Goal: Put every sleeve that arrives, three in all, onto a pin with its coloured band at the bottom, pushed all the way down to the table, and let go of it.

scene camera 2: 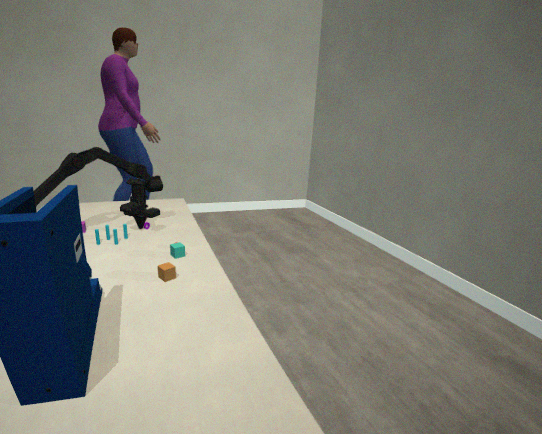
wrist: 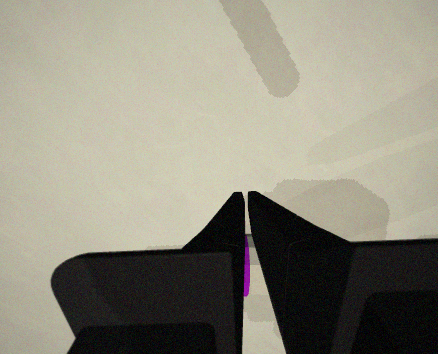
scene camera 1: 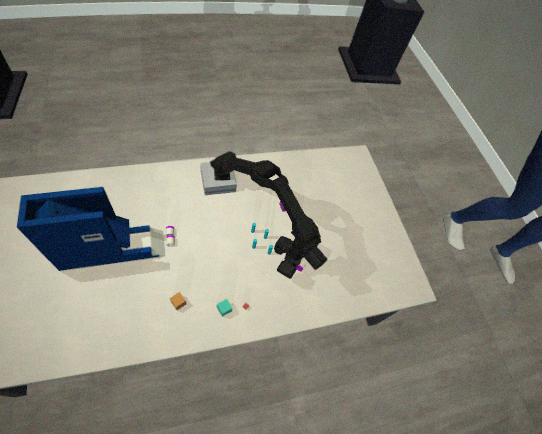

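Observation:
My gripper (scene camera 1: 296,266) (scene camera 2: 141,226) (wrist: 244,200) is shut low over the table, right of the pins, its fingertips almost touching and empty. A sleeve's magenta band (scene camera 1: 299,268) (scene camera 2: 146,225) (wrist: 246,272) shows close beside the fingers and, in the wrist view, through the narrow gap behind the tips; most of the sleeve is hidden. Four teal pins (scene camera 1: 253,228) (scene camera 2: 115,236) stand upright and bare. White sleeve material with two magenta bands (scene camera 1: 170,236) lies at the mouth of the blue dispenser (scene camera 1: 75,245) (scene camera 2: 45,310); I cannot tell whether it is one sleeve or two.
A magenta block (scene camera 1: 282,206) (scene camera 2: 84,227) is partly hidden behind the arm. Near the front edge lie an orange cube (scene camera 1: 178,301) (scene camera 2: 166,272), a green cube (scene camera 1: 224,307) (scene camera 2: 177,250) and a small red cube (scene camera 1: 246,306). A person (scene camera 2: 120,95) stands beyond the table.

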